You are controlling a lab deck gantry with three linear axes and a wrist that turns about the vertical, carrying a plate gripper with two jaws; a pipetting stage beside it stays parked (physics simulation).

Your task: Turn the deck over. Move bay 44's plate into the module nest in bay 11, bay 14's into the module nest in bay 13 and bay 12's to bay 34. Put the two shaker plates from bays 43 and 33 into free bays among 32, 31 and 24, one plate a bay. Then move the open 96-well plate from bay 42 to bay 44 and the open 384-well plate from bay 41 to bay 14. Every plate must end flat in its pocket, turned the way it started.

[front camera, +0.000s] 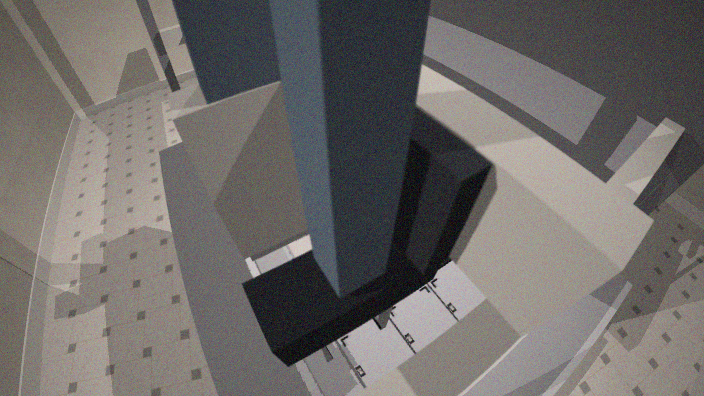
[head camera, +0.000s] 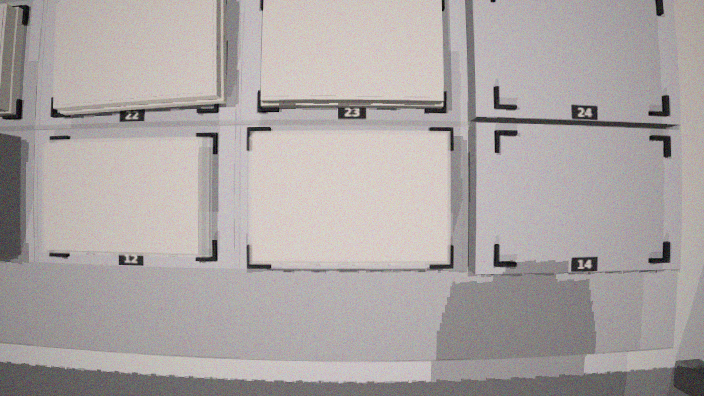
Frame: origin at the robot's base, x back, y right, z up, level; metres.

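Seen in the pictures: gripper, fingertip midpoint: (front camera: 350, 333).
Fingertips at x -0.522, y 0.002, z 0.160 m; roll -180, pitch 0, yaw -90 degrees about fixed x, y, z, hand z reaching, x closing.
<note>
A point is followed by its place in that frame.
In the head camera view a pale plate (head camera: 350, 197) @(y -0.043, x -0.391, z 0.033 m) lies square within the corner marks of the module nest in bay 13. Bay 12's plate (head camera: 125, 195) @(y -0.044, x -0.234, z 0.014 m) lies to its left. Bay 14 (head camera: 575, 200) @(y -0.042, x -0.548, z 0.014 m) (front camera: 387, 350) @(y -0.058, x -0.551, z 0.014 m) and bay 24 (head camera: 575, 60) @(y -0.141, x -0.551, z 0.014 m) hold no plate. In the front view my gripper (front camera: 355, 337) @(y 0.002, x -0.522, z 0.160 m) hangs over the deck near bays 13 and 14. Short grey parts of its two jaws show apart below the black head, with no plate visible between them; the jaws look open. The head hides bay 13 there. Shaker plates and open plates are hidden from both views.
Plates stand in bay 22 (head camera: 135, 50) @(y -0.145, x -0.240, z 0.017 m) and bay 23 (head camera: 352, 50) @(y -0.143, x -0.392, z 0.014 m), behind bays 12 and 13. The blue-grey column (front camera: 355, 150) @(y 0.010, x -0.542, z 0.489 m) and the pale beam (front camera: 540, 215) cover much of the deck in the front view. Another plate's edge shows at the head view's upper left.
</note>
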